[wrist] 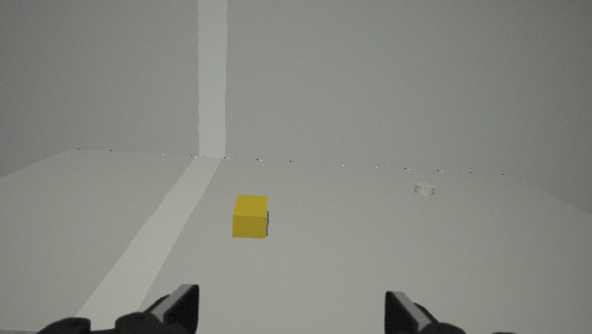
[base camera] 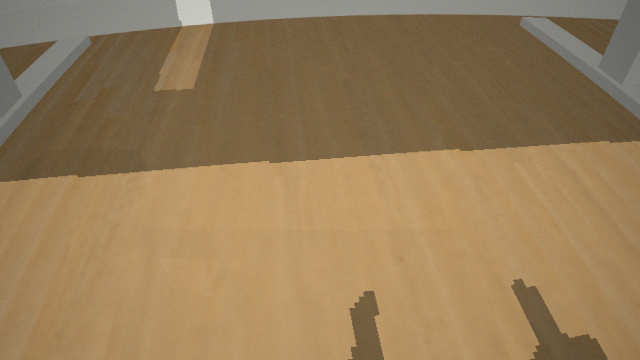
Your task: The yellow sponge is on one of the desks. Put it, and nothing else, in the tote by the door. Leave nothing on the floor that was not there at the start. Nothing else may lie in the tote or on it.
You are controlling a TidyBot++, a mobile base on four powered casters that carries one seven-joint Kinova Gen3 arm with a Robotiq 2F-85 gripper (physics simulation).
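Frame: origin at the arm's base, x ahead, y left, z up, level; metres.
Seen in the pictures: gripper, fingertip midpoint: (wrist: 291, 309).
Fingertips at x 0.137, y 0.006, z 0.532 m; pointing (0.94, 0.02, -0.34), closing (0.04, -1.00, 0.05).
Note:
Offsets run from my fingertips to a thing's middle. Level surfaces: height alone.
The yellow sponge {dx +0.471, dy +0.101, dz -0.186 m} (wrist: 250, 217) is a small block lying on the pale desk top {dz -0.209 m} (wrist: 330, 240) in the wrist view, a little left of the middle. My gripper (wrist: 291, 309) is open, its two dark fingertips wide apart at the bottom of the wrist view. The sponge lies ahead of the fingers, apart from them and nearer the left finger's side. The tote and the door do not show in either view.
A small white round object {dx +0.758, dy -0.335, dz -0.197 m} (wrist: 425, 189) lies on the desk to the right of and behind the sponge. A wall (wrist: 380, 80) stands behind the desk. In the base camera view, desk feet (base camera: 47, 82) (base camera: 580, 62) stand at left and right on the wooden floor {dz -0.929 m} (base camera: 280, 210).

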